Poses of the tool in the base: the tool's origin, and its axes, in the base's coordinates. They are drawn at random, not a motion.
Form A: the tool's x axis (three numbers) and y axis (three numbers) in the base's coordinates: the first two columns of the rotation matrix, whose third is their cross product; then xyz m.
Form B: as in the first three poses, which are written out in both.
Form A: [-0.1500 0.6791 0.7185 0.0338 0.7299 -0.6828 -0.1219 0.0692 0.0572]
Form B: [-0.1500 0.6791 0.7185 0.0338 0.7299 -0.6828 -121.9 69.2 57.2]
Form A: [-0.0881 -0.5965 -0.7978 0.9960 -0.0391 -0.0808 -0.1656 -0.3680 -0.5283]
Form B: [-0.0881 -0.5965 -0.7978 0.9960 -0.0391 -0.0808 -165.6 -368.0 -528.3]
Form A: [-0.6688 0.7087 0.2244 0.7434 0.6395 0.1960 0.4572 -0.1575 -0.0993]
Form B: [-0.6688 0.7087 0.2244 0.7434 0.6395 0.1960 457.2 -157.5 -99.3]
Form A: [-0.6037 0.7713 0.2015 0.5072 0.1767 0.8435 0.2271 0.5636 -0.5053]
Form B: [-0.6037 0.7713 0.2015 0.5072 0.1767 0.8435 227.1 563.6 -505.3]
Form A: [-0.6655 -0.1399 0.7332 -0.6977 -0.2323 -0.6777 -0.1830 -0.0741 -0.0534]
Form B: [-0.6655 -0.1399 0.7332 -0.6977 -0.2323 -0.6777 -183.0 -74.1 -53.4]
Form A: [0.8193 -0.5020 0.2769 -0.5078 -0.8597 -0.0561 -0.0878 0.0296 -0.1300]
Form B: [0.8193 -0.5020 0.2769 -0.5078 -0.8597 -0.0561 -87.8 29.6 -130.0]
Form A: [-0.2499 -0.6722 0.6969 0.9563 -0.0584 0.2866 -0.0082 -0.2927 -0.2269]
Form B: [-0.2499 -0.6722 0.6969 0.9563 -0.0584 0.2866 -8.2 -292.7 -226.9]
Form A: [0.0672 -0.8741 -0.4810 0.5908 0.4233 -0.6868 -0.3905 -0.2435 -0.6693]
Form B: [0.0672 -0.8741 -0.4810 0.5908 0.4233 -0.6868 -390.5 -243.5 -669.3]
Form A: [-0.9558 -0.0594 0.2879 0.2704 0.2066 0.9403 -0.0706 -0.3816 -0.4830]
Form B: [-0.9558 -0.0594 0.2879 0.2704 0.2066 0.9403 -70.6 -381.6 -483.0]
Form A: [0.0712 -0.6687 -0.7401 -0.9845 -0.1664 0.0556 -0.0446 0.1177 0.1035]
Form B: [0.0712 -0.6687 -0.7401 -0.9845 -0.1664 0.0556 -44.6 117.7 103.5]
